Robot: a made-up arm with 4 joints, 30 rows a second.
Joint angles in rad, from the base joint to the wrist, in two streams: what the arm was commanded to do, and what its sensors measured. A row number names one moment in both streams.
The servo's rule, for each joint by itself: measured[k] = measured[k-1] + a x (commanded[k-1-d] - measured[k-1]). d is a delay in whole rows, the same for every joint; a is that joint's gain. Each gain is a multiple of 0.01, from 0.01 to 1. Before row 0 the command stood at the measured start. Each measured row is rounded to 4 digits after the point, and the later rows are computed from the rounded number. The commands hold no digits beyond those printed.
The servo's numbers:
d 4
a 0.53 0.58 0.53 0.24
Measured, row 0: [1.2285 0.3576 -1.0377 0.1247]
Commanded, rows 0 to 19: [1.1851 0.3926 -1.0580 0.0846]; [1.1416 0.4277 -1.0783 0.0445]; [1.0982 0.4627 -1.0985 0.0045]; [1.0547 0.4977 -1.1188 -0.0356]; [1.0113 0.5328 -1.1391 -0.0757]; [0.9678 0.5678 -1.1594 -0.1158]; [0.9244 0.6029 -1.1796 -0.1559]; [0.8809 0.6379 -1.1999 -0.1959]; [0.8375 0.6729 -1.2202 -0.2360]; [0.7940 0.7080 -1.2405 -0.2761]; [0.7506 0.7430 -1.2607 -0.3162]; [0.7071 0.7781 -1.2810 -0.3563]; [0.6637 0.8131 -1.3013 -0.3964]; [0.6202 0.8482 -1.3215 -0.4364]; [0.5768 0.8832 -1.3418 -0.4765]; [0.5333 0.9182 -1.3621 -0.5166]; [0.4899 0.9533 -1.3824 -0.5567]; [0.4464 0.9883 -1.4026 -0.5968]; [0.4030 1.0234 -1.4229 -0.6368]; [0.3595 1.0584 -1.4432 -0.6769]
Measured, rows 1 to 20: [1.2285 0.3576 -1.0377 0.1247]; [1.2285 0.3576 -1.0377 0.1247]; [1.2285 0.3576 -1.0377 0.1247]; [1.2285 0.3576 -1.0377 0.1247]; [1.2055 0.3779 -1.0485 0.1151]; [1.1716 0.4068 -1.0643 0.0982]; [1.1327 0.4392 -1.0824 0.0757]; [1.0914 0.4731 -1.1017 0.0490]; [1.0489 0.5077 -1.1215 0.0191]; [1.0059 0.5426 -1.1416 -0.0133]; [0.9627 0.5776 -1.1617 -0.0475]; [0.9193 0.6126 -1.1819 -0.0831]; [0.8759 0.6476 -1.2022 -0.1198]; [0.8325 0.6826 -1.2225 -0.1573]; [0.7891 0.7176 -1.2427 -0.1954]; [0.7456 0.7527 -1.2630 -0.2340]; [0.7022 0.7877 -1.2833 -0.2730]; [0.6587 0.8228 -1.3035 -0.3122]; [0.6153 0.8578 -1.3238 -0.3516]; [0.5718 0.8928 -1.3441 -0.3912]
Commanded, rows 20 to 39: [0.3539 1.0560 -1.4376 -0.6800]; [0.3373 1.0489 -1.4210 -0.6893]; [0.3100 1.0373 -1.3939 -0.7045]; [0.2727 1.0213 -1.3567 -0.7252]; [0.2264 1.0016 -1.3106 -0.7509]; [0.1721 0.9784 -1.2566 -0.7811]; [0.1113 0.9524 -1.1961 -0.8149]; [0.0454 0.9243 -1.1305 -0.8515]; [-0.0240 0.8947 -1.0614 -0.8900]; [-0.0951 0.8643 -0.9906 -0.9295]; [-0.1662 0.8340 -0.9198 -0.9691]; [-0.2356 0.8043 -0.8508 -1.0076]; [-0.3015 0.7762 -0.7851 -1.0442]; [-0.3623 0.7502 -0.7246 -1.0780]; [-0.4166 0.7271 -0.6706 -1.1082]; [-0.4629 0.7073 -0.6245 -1.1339]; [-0.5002 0.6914 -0.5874 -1.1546]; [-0.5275 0.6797 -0.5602 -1.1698]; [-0.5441 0.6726 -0.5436 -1.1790]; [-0.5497 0.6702 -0.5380 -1.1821]
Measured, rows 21 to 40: [0.5284 0.9279 -1.3644 -0.4309]; [0.4849 0.9629 -1.3846 -0.4707]; [0.4415 0.9980 -1.4049 -0.5106]; [0.3980 1.0330 -1.4252 -0.5505]; [0.3746 1.0463 -1.4318 -0.5816]; [0.3548 1.0478 -1.4261 -0.6074]; [0.3311 1.0417 -1.4090 -0.6307]; [0.3001 1.0299 -1.3813 -0.6534]; [0.2610 1.0135 -1.3438 -0.6768]; [0.2139 0.9931 -1.2976 -0.7018]; [0.1595 0.9695 -1.2438 -0.7289]; [0.0990 0.9433 -1.1838 -0.7583]; [0.0338 0.9151 -1.1189 -0.7899]; [-0.0345 0.8856 -1.0509 -0.8234]; [-0.1043 0.8557 -0.9814 -0.8584]; [-0.1739 0.8259 -0.9122 -0.8942]; [-0.2415 0.7971 -0.8448 -0.9302]; [-0.3055 0.7699 -0.7811 -0.9657]; [-0.3644 0.7451 -0.7225 -0.9999]; [-0.4166 0.7232 -0.6706 -1.0321]
